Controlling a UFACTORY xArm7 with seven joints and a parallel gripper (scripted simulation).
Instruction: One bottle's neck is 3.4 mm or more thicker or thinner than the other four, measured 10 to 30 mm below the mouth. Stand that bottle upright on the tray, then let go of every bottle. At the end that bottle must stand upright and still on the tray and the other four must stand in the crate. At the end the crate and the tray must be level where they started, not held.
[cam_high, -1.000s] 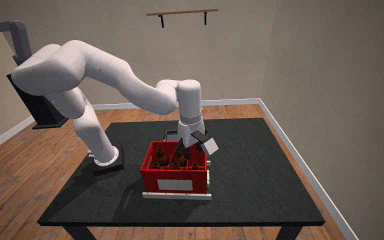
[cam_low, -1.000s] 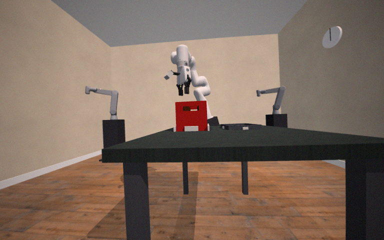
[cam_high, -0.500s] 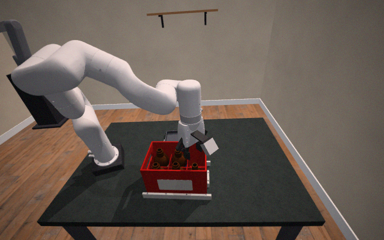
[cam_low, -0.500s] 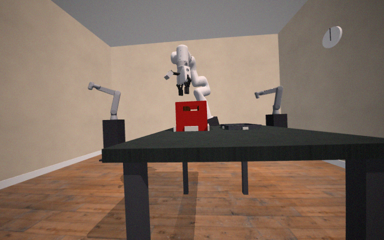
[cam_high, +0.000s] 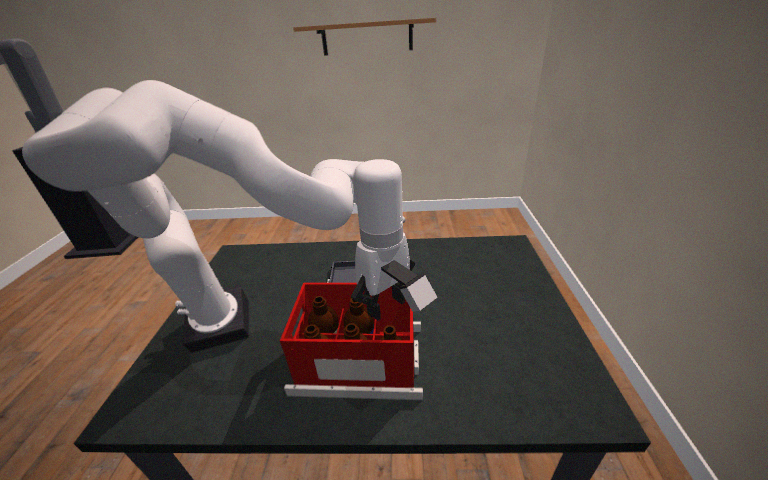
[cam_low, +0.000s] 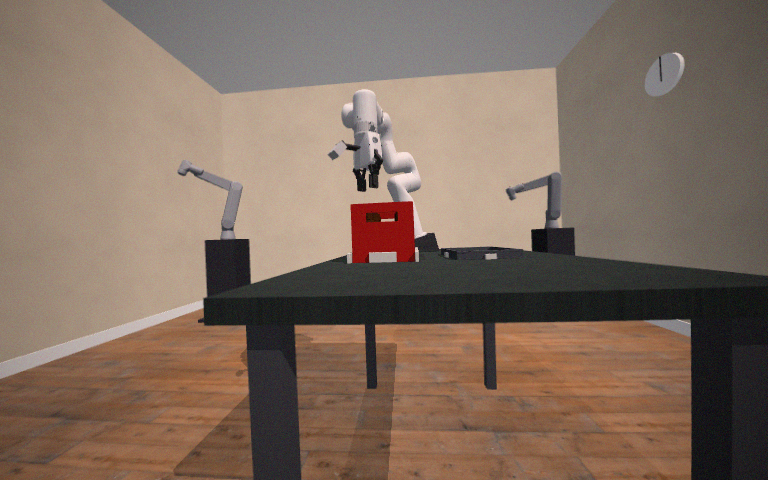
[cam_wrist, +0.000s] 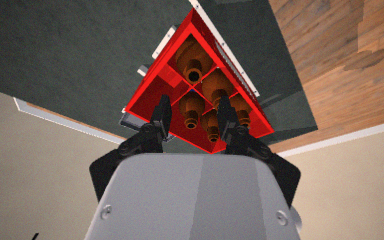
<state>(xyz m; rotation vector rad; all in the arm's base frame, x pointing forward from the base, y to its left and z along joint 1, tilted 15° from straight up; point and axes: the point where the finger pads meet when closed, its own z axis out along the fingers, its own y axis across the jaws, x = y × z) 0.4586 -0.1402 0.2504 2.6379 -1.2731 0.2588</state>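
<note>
Right now the crate is 80 mm behind my hand, 60 mm to the left of it and 160 mm below it. Round my hand: tray 50 mm behind, 350 mm to the left, 230 mm below.
</note>
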